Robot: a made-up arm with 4 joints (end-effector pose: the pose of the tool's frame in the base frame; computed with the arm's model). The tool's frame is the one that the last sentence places.
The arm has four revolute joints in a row. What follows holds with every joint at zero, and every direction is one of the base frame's.
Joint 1 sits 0.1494 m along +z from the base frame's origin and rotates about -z.
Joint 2 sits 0.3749 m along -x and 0.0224 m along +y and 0.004 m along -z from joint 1 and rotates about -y.
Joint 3 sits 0.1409 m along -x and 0.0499 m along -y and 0.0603 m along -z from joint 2 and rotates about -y.
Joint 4 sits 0.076 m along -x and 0.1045 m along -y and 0.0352 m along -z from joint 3 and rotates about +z.
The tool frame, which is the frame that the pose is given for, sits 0.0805 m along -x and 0.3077 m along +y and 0.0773 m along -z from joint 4; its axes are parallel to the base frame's.
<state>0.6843 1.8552 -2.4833 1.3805</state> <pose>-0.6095 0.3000 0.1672 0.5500 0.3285 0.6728</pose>
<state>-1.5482 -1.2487 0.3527 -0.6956</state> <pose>-0.1677 -0.5238 0.1433 -0.8308 0.4002 0.7934</pose>
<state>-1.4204 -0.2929 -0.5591 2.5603</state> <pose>0.3193 -0.7856 0.1880 -0.5718 -0.8922 -2.1328</pose>
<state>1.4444 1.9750 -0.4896 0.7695</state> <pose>0.0098 0.1843 -0.3167 -1.3498 -0.6753 -0.5443</pose>
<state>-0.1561 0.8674 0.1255 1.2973</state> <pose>-0.5148 -0.2090 -0.3925 -0.5828 -0.9081 1.3234</pose>
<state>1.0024 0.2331 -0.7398 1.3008</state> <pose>-0.5904 0.6875 0.1470 0.4645 0.2070 0.2920</pose>
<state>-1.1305 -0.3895 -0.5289 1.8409</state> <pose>-0.0902 -0.8758 0.3538 0.4621 1.2458 2.6775</pose>
